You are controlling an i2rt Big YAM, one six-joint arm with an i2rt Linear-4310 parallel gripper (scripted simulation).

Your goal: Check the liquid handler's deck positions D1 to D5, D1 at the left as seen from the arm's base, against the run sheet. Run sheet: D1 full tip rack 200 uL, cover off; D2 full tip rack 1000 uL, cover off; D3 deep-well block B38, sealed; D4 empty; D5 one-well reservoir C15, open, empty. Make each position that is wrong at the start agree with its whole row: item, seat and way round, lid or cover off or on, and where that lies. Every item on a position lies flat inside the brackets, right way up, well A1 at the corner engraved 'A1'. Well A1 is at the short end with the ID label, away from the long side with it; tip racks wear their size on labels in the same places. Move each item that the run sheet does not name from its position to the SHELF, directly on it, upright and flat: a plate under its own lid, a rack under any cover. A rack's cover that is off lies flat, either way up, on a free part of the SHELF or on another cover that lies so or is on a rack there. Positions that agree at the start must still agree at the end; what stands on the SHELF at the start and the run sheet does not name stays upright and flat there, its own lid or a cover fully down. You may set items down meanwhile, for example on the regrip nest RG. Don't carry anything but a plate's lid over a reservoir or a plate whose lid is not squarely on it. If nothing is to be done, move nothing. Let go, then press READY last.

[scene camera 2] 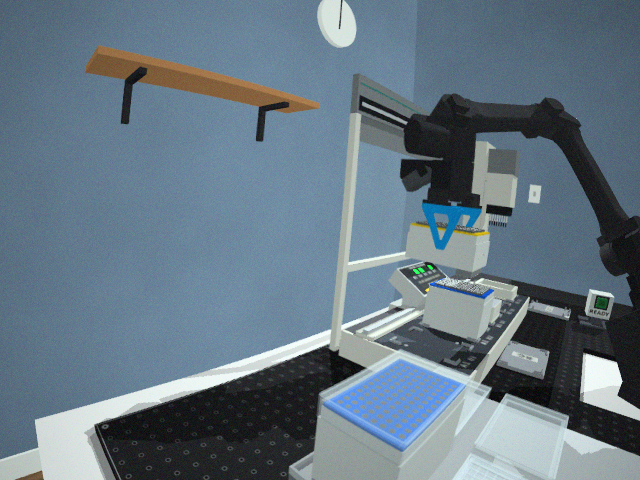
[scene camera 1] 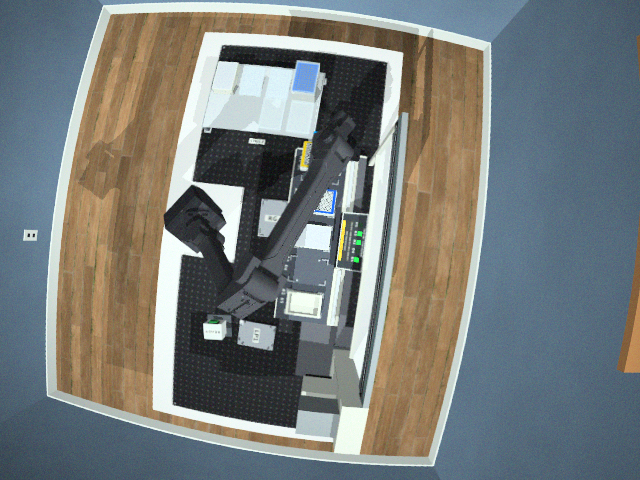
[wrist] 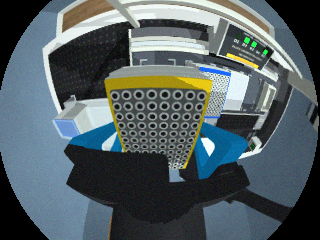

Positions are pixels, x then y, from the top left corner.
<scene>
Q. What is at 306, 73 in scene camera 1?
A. A clear cover.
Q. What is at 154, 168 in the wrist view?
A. My gripper.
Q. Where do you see a blue-rimmed tip rack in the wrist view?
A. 220, 77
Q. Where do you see a white reservoir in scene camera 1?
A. At 303, 304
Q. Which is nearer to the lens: the yellow-rimmed tip rack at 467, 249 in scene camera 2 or the blue-rimmed tip rack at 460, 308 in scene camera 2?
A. The yellow-rimmed tip rack.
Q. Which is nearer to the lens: the blue-rimmed tip rack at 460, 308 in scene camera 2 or the clear cover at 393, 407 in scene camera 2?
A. The clear cover.
</scene>
